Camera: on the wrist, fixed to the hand. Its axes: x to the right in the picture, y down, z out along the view.
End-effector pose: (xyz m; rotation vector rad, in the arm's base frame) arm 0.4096 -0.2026 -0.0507 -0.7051 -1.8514 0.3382
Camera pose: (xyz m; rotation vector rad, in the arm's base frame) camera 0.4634 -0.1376 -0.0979 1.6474 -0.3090 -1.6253
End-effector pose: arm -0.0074 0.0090 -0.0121 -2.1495 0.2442 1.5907
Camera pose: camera -0.0260 -0.0855 -0.0212 -0.7489 -1.6701 -1.1197
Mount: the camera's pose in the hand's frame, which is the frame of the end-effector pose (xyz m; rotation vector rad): -0.0090 0.0930 -0.0249 -0.1578 1.0454 -2.9115
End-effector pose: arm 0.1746 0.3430 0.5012 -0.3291 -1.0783 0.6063
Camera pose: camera 0.1660 0.4122 0.4342 0.8253 0.2499 -2.0439
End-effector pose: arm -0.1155 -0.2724 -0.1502 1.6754 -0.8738 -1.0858
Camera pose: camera -0.1026 -0.2861 -0.0554 -1.2917 -2.2085 0.6337
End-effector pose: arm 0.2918 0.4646 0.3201 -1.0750 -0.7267 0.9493
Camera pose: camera 0.2837 0.4630 0.2238 0.2816 -0.5976 -1.9872
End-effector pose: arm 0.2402 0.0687 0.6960 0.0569 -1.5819 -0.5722
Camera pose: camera 0.2929 0.1450 0.7235 2.2129 0.7658 -2.0514
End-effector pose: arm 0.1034 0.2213 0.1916 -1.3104 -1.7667 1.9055
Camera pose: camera 0.1627 0.2092 0.1162 0.7125 -0.9195 -0.5927
